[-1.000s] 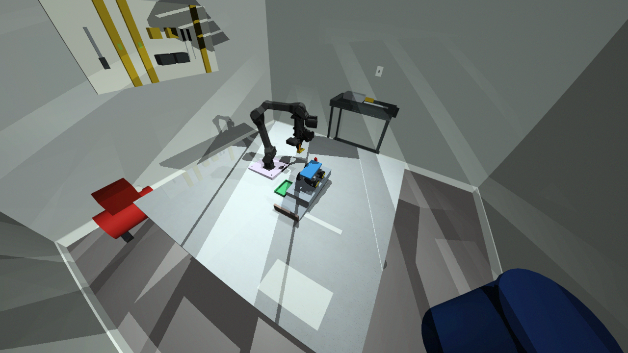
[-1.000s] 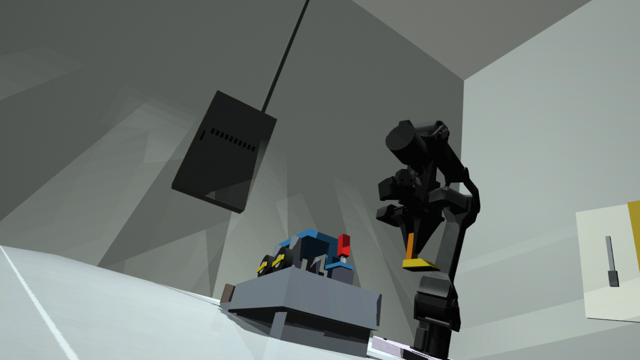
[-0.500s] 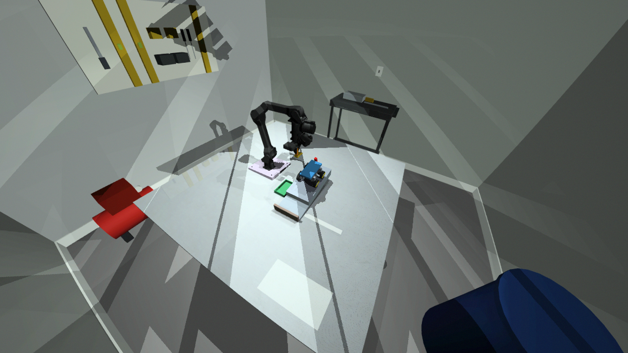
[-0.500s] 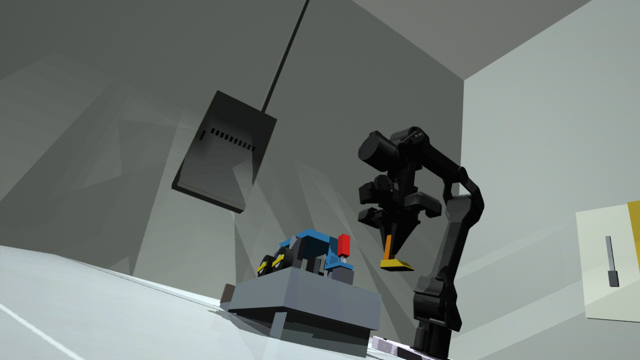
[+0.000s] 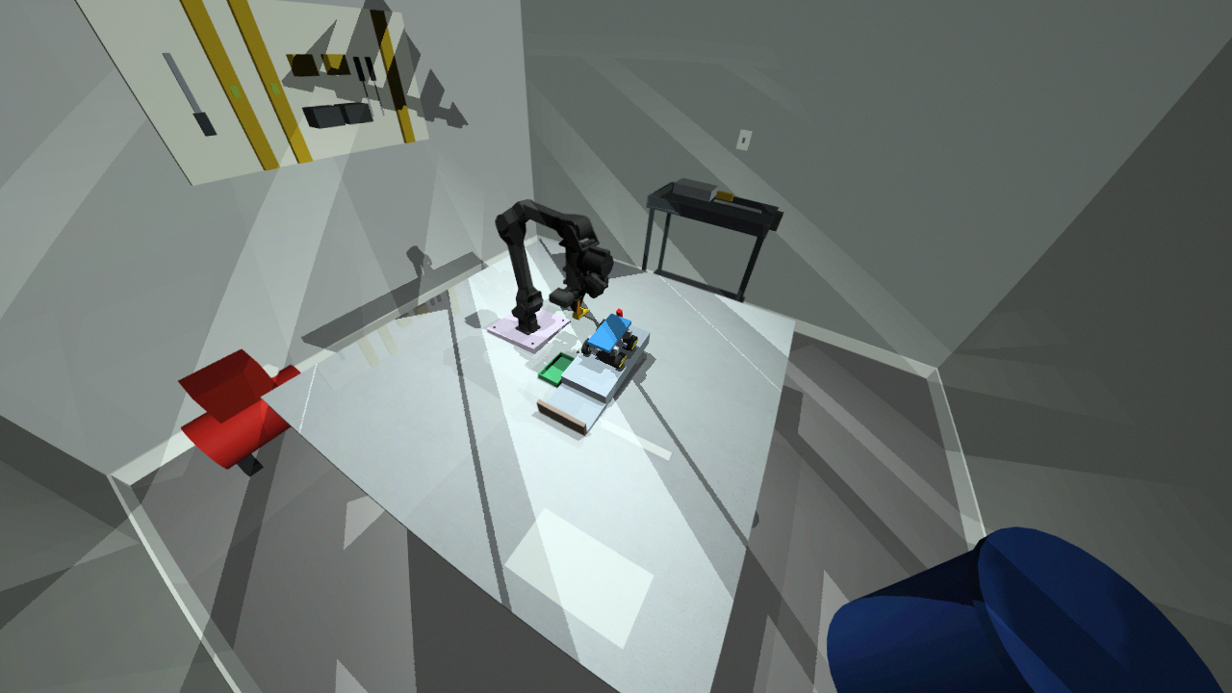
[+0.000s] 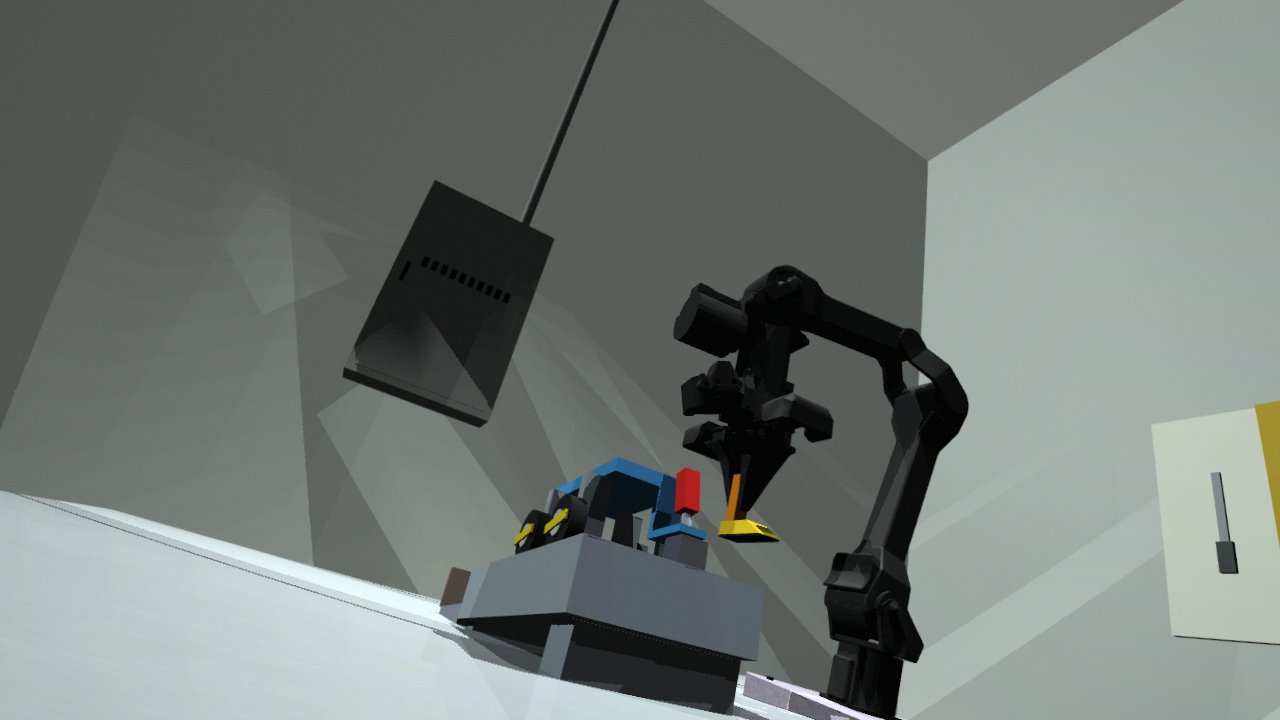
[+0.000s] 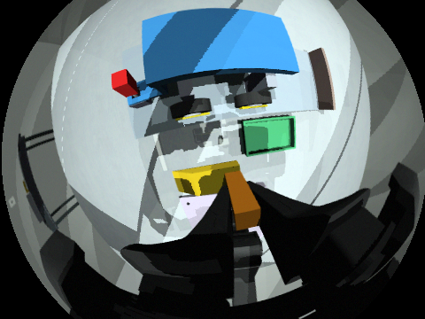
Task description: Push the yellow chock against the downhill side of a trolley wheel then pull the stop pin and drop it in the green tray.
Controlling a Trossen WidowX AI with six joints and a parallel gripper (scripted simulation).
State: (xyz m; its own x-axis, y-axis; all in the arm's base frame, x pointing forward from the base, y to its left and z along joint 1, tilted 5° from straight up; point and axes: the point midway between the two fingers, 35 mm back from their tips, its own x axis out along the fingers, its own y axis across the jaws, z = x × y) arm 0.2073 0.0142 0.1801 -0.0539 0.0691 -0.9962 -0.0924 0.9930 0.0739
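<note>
The stop pin lies 100 mm to the left of my gripper tip, 100 mm ahead of it and 40 mm below it. The rest, counted from my gripper tip: green tray (180 mm below, 110 mm to the right, 20 mm ahead); then grey ramp (130 mm ahead, 120 mm below); then blue trolley (130 mm ahead, 60 mm below).
</note>
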